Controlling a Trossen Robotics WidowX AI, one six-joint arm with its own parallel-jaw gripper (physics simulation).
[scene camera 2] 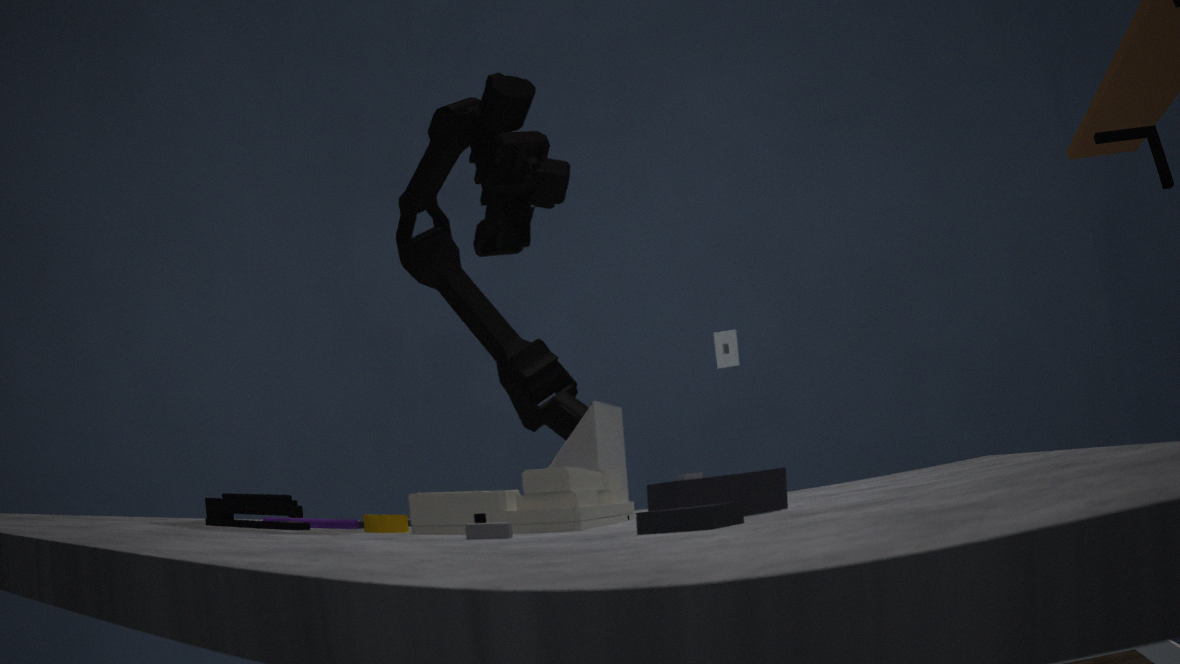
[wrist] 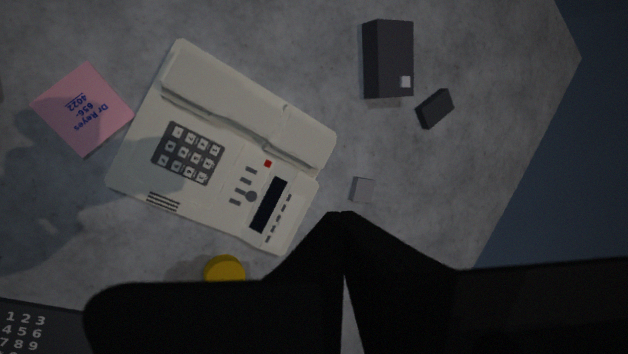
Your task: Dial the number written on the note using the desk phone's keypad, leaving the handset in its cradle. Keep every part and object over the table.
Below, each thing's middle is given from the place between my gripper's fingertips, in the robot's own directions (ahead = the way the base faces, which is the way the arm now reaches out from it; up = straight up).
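Handset (wrist: 190, 77): 30 mm ahead of my hand, 50 mm to the left of it, 270 mm below it. Cream desk phone (wrist: 256, 193): 40 mm ahead of my hand, 290 mm below. Yellow block (scene camera 2: 372, 523): 140 mm to the right of my hand, 110 mm ahead, 310 mm below. Dark keypad (wrist: 167, 135): 10 mm behind my hand, 20 mm to the right, 290 mm below.
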